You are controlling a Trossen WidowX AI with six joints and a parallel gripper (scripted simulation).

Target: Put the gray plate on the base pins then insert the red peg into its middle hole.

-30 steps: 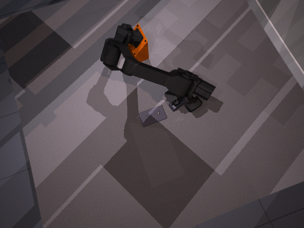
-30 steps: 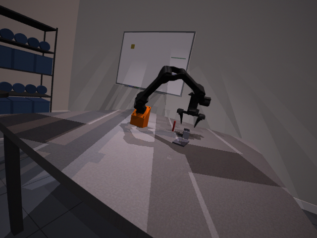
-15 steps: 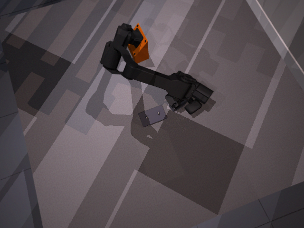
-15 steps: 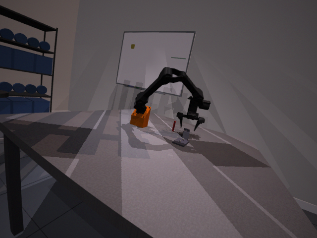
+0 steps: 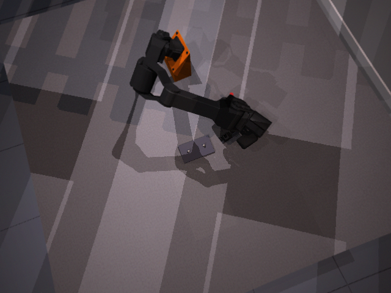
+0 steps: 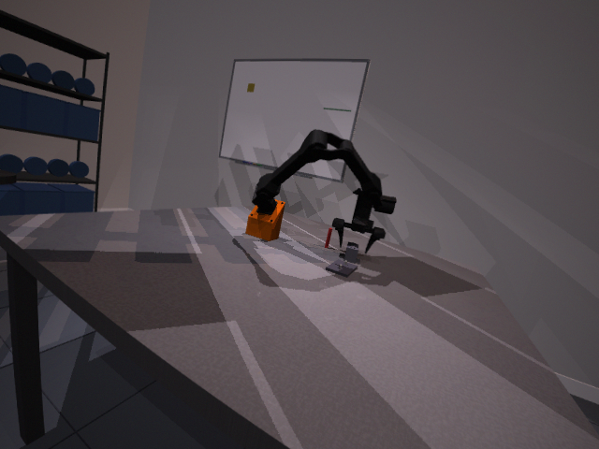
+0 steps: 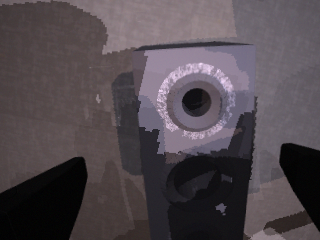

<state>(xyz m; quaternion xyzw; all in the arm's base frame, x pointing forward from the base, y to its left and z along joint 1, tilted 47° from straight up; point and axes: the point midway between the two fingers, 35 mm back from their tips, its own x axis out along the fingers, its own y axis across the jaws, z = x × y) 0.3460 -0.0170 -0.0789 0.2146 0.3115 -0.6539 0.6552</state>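
The gray plate lies 10 mm above my gripper tip. The rest, counted from my gripper tip: dark flat base 140 mm to the right, 20 mm below; then red peg 110 mm behind, 60 mm to the left, 10 mm above.
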